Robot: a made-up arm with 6 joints. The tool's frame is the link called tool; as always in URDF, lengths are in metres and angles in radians.
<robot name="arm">
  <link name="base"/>
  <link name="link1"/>
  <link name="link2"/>
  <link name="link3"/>
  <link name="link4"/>
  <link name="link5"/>
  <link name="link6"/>
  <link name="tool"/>
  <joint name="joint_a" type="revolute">
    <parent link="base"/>
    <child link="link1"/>
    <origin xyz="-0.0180 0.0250 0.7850" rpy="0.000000 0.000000 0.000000"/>
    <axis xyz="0 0 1"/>
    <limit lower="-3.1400" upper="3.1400"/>
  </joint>
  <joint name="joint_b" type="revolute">
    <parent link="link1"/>
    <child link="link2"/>
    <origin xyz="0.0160 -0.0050 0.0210" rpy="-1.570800 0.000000 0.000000"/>
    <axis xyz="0 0 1"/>
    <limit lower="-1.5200" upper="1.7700"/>
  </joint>
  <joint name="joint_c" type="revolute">
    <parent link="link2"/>
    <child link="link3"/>
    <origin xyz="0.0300 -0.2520 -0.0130" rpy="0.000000 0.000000 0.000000"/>
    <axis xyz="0 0 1"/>
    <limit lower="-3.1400" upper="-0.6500"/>
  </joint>
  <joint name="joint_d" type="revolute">
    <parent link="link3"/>
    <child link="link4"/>
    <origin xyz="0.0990 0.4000 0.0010" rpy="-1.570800 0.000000 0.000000"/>
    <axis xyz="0 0 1"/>
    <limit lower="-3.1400" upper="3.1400"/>
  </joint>
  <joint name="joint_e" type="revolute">
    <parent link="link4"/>
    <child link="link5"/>
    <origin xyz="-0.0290 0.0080 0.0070" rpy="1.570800 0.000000 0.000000"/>
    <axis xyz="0 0 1"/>
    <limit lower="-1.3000" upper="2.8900"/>
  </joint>
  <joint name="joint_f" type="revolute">
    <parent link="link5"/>
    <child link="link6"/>
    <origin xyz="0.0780 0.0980 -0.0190" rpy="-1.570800 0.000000 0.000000"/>
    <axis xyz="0 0 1"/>
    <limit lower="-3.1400" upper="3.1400"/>
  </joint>
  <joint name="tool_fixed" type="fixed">
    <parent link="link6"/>
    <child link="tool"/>
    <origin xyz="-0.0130 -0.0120 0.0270" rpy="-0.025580 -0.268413 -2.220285"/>
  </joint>
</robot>
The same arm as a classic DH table. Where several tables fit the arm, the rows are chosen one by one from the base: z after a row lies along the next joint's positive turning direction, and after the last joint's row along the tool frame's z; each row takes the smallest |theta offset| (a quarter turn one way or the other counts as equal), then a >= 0, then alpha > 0; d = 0 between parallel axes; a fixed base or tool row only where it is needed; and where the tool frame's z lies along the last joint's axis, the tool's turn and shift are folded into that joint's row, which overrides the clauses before.
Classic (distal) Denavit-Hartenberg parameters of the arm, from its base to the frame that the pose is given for. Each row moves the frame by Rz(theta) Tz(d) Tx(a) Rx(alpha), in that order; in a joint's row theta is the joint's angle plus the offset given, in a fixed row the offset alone. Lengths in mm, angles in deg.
base (fixed): theta0 -54.25, d 0, a -30.8, alpha 0
joint_a: theta0 54.25, d 806, a 16, alpha -90
joint_b: theta0 -83.21, d 0, a 253.8, alpha 0
joint_c: theta0 83.21, d -17, a 99, alpha -90
joint_d: theta0 0, d 407, a -29, alpha 90
joint_e: theta0 0, d -27, a 78, alpha -90
joint_f: theta0 -42.72, d 188.8, a -1.4, alpha -15.45
tool (fixed): theta0 -84.69, d -66.2, a 0, alpha 0
Joint limits (deg, base to tool): -179.91..179.91 -87.09..101.41 -179.91..-37.24 -179.91..179.91 -74.48..165.58 -179.91..179.91

